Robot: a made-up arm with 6 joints.
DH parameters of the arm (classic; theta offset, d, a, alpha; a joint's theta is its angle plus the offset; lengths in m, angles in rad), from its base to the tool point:
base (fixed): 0 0.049 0 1.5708
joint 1: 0 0.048 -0.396 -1.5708
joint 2: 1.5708 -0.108 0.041 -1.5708
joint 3: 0 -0.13 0.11 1.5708
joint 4: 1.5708 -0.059 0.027 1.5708
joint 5: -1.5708 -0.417 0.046 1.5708
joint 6: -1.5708 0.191 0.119 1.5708
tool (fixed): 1.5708 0.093 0 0
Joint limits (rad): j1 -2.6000..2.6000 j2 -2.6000..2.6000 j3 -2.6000..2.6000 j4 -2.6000..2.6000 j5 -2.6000..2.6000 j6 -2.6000..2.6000
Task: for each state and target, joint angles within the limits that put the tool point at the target. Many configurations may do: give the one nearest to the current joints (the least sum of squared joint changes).
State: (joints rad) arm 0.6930 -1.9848 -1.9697 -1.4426 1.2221 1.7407
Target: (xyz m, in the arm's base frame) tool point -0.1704 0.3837 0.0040
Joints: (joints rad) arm 0.7090 -1.4534 -1.8684 -1.3274 1.2701 1.5146
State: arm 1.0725 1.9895 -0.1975 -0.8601 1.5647 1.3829
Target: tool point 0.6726 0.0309 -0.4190
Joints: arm 1.6546 2.1138 -1.0482 0.1070 1.1267 1.1961
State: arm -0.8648 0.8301 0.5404 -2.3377 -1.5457 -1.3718
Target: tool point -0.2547 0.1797 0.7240
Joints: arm -1.2602 0.6663 0.2135 -2.1164 -1.3475 -1.6431
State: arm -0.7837 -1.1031 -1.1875 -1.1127 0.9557 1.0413
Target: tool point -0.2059 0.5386 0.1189
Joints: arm -0.6004 -0.9444 -0.7582 -1.9132 1.2413 1.1254
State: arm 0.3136 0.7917 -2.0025 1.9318 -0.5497 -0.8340
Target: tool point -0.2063 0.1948 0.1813
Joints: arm 0.8431 0.9691 -1.7976 2.1007 -0.4606 -1.1925
